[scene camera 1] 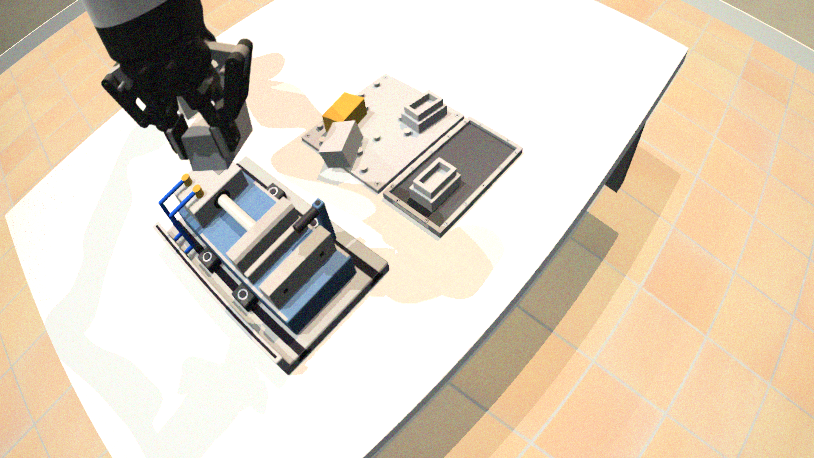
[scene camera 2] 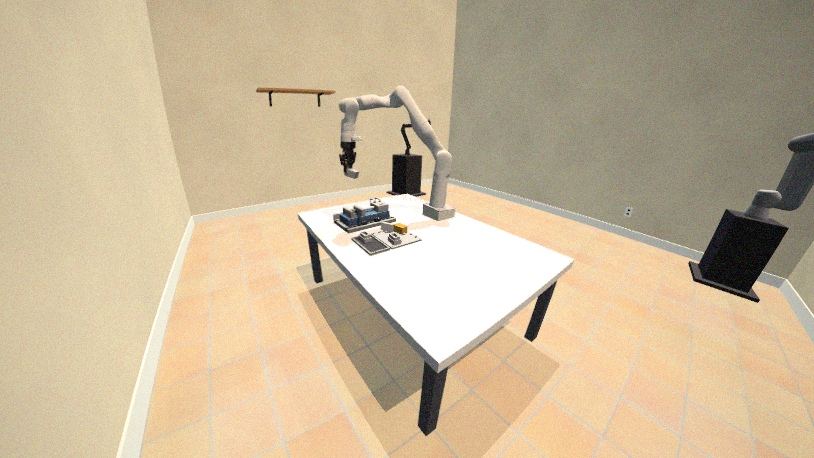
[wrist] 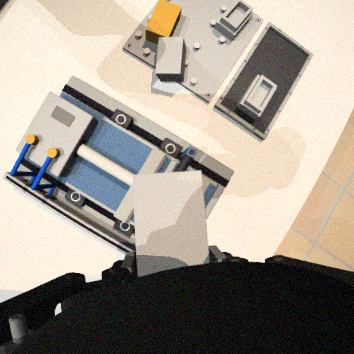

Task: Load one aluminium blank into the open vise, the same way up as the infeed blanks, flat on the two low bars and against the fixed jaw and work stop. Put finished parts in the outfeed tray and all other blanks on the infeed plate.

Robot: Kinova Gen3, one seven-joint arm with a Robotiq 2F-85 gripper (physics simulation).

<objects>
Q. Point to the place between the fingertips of my gripper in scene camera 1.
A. At 209, 152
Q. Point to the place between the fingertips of my gripper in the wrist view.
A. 171, 264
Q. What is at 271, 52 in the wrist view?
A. An outfeed tray.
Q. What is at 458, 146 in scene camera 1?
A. An outfeed tray.
</objects>
